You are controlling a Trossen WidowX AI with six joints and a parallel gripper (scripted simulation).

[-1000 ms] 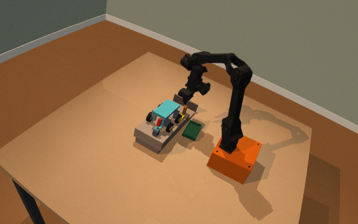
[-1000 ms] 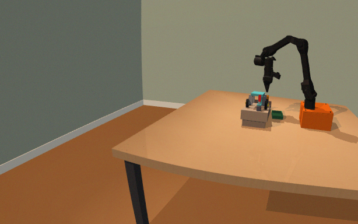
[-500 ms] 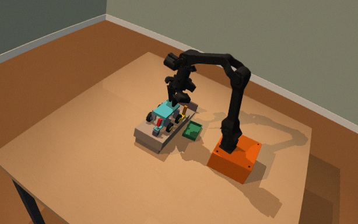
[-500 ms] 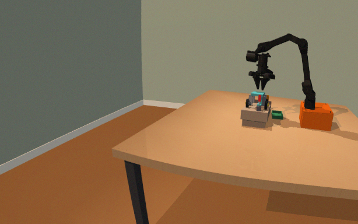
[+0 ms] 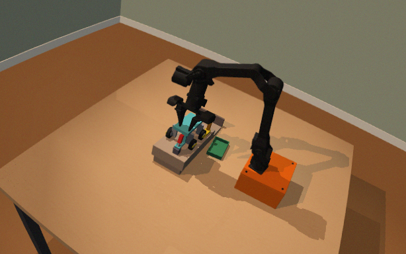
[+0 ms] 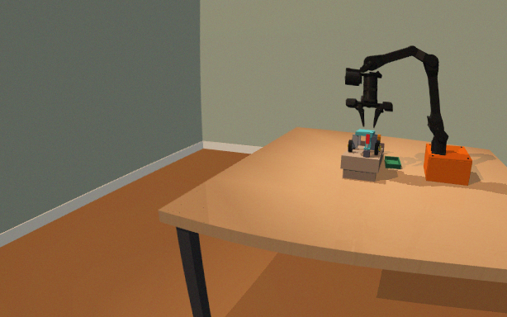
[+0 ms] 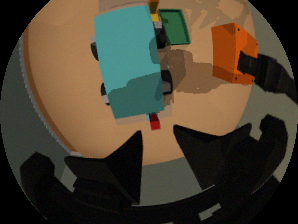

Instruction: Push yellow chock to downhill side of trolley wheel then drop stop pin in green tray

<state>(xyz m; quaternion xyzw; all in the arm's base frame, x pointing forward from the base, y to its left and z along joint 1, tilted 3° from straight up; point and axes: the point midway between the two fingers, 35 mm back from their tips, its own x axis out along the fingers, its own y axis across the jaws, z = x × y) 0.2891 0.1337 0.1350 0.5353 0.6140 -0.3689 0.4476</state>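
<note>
Now: the red-headed stop pin 60 mm below my gripper tip, 20 mm to the left of it and 10 mm behind it. Round my gripper tip: teal-topped trolley 80 mm below, 70 mm to the right, 30 mm ahead; yellow chock 170 mm to the right, 110 mm below; ramp block 140 mm below, 80 mm to the right, 40 mm ahead.
</note>
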